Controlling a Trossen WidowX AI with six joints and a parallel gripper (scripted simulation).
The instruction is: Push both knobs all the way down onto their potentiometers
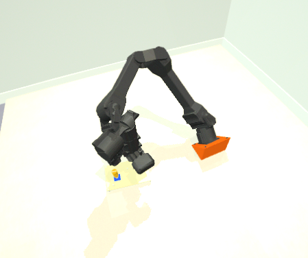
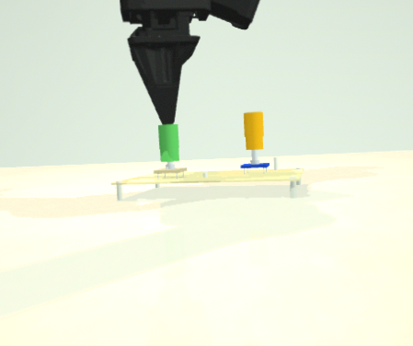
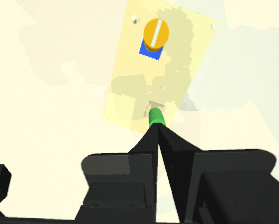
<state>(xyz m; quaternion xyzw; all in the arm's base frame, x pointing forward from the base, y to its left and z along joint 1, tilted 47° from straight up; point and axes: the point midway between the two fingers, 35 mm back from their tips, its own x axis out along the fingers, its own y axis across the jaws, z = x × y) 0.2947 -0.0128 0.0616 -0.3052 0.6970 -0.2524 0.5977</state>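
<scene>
My gripper tip is now 20 mm above the green knob. Round my gripper tip: orange knob: 80 mm ahead, 10 mm to the left, 10 mm below.
</scene>
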